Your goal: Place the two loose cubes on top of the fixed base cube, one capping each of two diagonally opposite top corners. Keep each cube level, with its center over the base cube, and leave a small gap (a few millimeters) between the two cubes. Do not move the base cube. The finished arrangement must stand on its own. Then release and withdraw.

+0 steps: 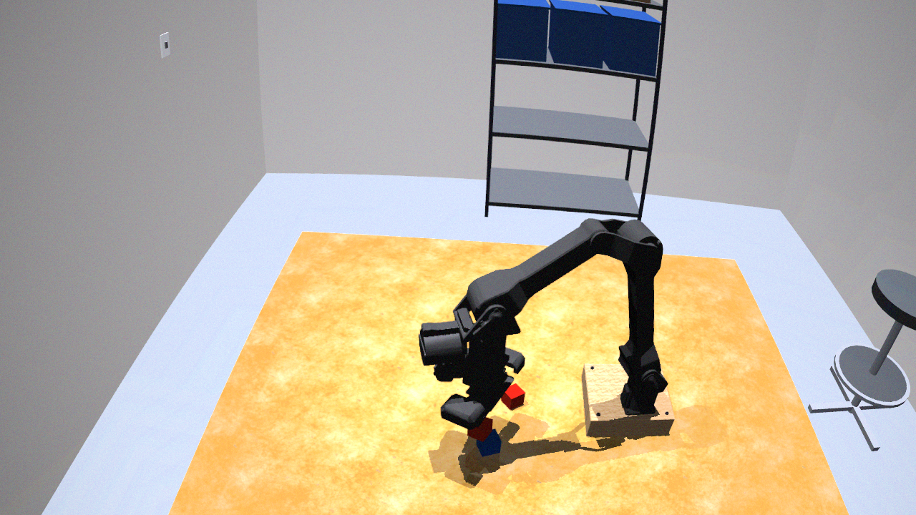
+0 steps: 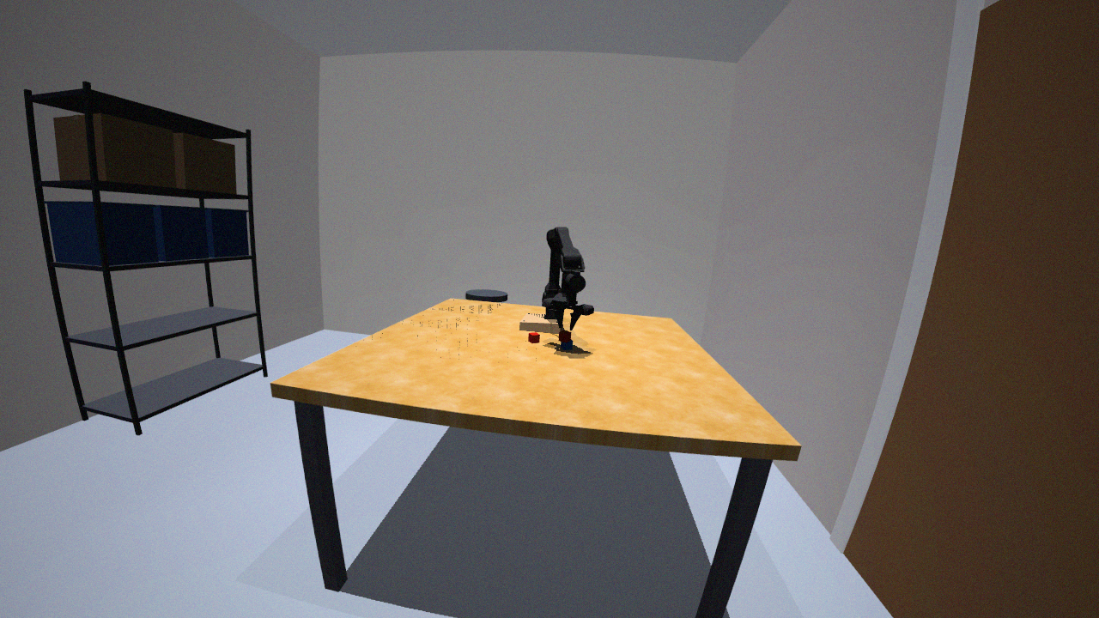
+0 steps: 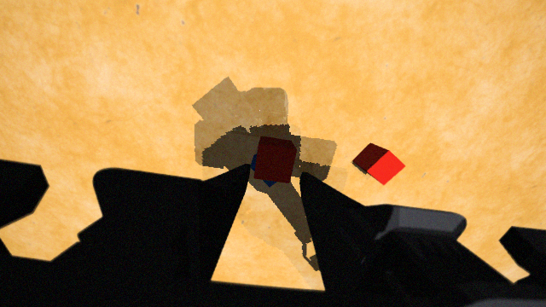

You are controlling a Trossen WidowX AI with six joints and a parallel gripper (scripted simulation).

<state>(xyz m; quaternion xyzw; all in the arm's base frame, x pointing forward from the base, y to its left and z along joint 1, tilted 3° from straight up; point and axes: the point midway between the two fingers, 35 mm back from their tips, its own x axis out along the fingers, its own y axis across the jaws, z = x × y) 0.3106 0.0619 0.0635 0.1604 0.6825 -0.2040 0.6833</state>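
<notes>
Now: gripper tip 2 cm past the blue cube, 1 cm to the right of it and 6 cm above it.
</notes>
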